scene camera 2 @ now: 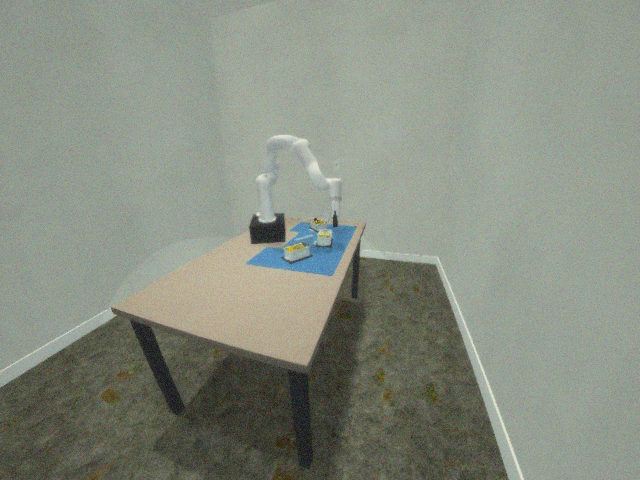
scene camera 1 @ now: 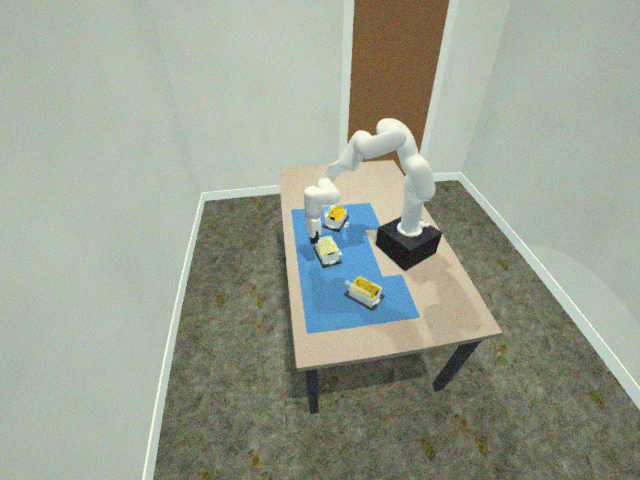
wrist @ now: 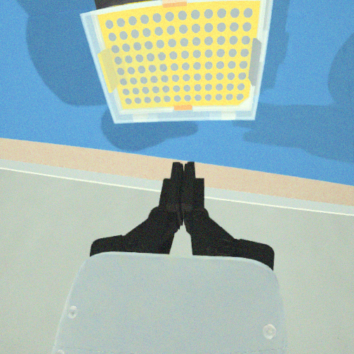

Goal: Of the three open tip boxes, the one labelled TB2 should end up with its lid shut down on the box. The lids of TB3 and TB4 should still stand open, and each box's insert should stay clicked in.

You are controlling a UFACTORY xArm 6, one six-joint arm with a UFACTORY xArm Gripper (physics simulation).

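Seen in the pictures: gripper, between the fingertips: [scene camera 2: 335, 226] [scene camera 1: 314, 242]; arm's base, origin of its link: [scene camera 2: 267, 219] [scene camera 1: 409, 229].
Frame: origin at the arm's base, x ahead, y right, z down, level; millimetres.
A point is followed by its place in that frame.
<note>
The middle tip box [scene camera 1: 329, 259] {x 415, y -81, z 102 mm} [scene camera 2: 324, 241] {x 441, y 36, z 99 mm} stands on the mat. In the wrist view its clear lid [wrist: 185, 117] lies over the yellow insert [wrist: 175, 62], which looks pale through it; whether the lid is fully down cannot be told. Another box [scene camera 1: 336, 221] {x 352, y 181, z 77 mm} [scene camera 2: 296, 254] {x 381, y 314, z 70 mm} and a third box [scene camera 1: 364, 294] {x 301, y -381, z 2 mm} [scene camera 2: 317, 225] {x 289, y -229, z 83 mm} have bright yellow inserts and clear lids standing open. No label is readable. My gripper [scene camera 1: 314, 240] {x 487, y -43, z 18 mm} [scene camera 2: 334, 225] {x 487, y -43, z 18 mm} [wrist: 185, 174] is shut and empty, above the mat's outer side beside the middle box, apart from it in the wrist view.
The blue mat [scene camera 1: 323, 315] {x 468, y -384, z 133 mm} [scene camera 2: 320, 267] {x 522, y 322, z 133 mm} lies on the wooden table [scene camera 1: 336, 351] {x 429, y -556, z 136 mm} [scene camera 2: 227, 299] {x 254, y 725, z 136 mm}; the table's outer edge runs close past the gripper. The robot's black base [scene camera 1: 408, 242] {x 37, y -103, z -7 mm} [scene camera 2: 267, 228] {x 57, y 94, z 32 mm} stands across the mat from the gripper. The two other boxes flank the middle one.
</note>
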